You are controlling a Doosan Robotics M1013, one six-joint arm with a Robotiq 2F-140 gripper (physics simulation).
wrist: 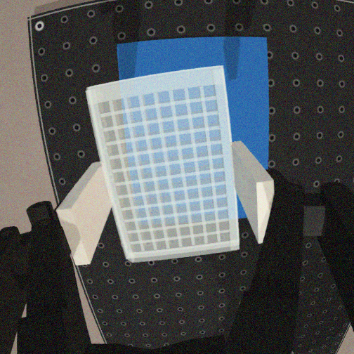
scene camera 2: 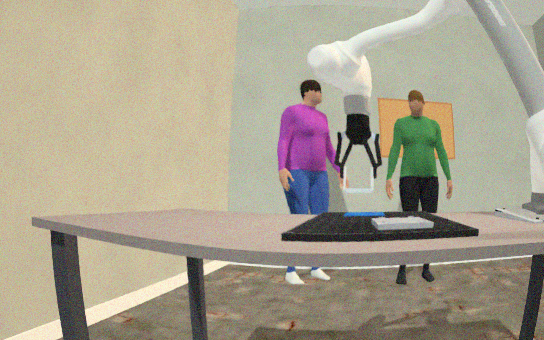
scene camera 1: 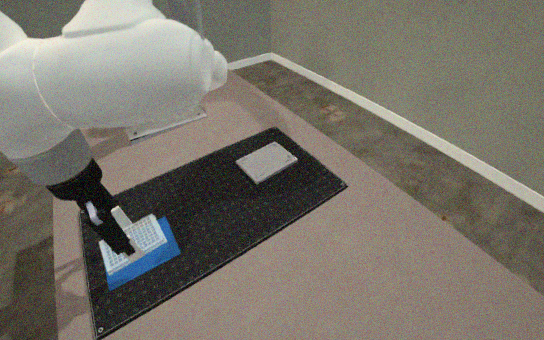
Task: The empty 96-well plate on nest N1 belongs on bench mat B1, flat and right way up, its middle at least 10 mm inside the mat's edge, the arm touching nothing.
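Frame: origin at the arm's base, x back, y right, z up, level; millimetres.
Seen in the pictures: gripper, fingertip midpoint: (scene camera 2: 358,190) (scene camera 1: 132,242).
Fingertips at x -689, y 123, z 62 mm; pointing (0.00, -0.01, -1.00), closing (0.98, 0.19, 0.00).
Pixels of each thing's top centre, then the offset from my fingertips to it. Level surfaces: height alone.
- clear-white 96-well plate at its top centre: (scene camera 1: 130,240) (scene camera 2: 358,188) dx +0, dy +0, dz +7 mm
- blue bench mat B1 at its surface level: dz -71 mm
- grey nest N1 at its top centre: (scene camera 2: 401,218) (scene camera 1: 266,159) dx +157, dy -403, dz -58 mm
- black perforated board at its surface level: dz -74 mm
- pinkish table at its surface level: dz -86 mm
The clear-white 96-well plate (scene camera 1: 150,234) (scene camera 2: 358,190) (wrist: 170,160) is held level in the air, its well side facing the wrist camera. My gripper (scene camera 1: 127,234) (scene camera 2: 358,183) (wrist: 168,173) is shut on its two long sides, with pale finger pads. The blue bench mat B1 (scene camera 1: 171,244) (scene camera 2: 365,214) (wrist: 250,105) lies below; scene camera 2 shows a wide gap between plate and mat. In the wrist view the plate overlaps the mat but extends past its left and lower edges. The grey nest N1 (scene camera 1: 266,161) (scene camera 2: 402,224) stands without a plate on it.
A black perforated board (scene camera 1: 215,215) (scene camera 2: 320,228) (wrist: 295,70) carries the mat and nest, on a pinkish table (scene camera 1: 300,265) (scene camera 2: 150,227). The robot's base plate (scene camera 1: 170,125) (scene camera 2: 515,215) is on the table. Two people, in purple (scene camera 2: 305,135) and green (scene camera 2: 416,142), stand behind the table.
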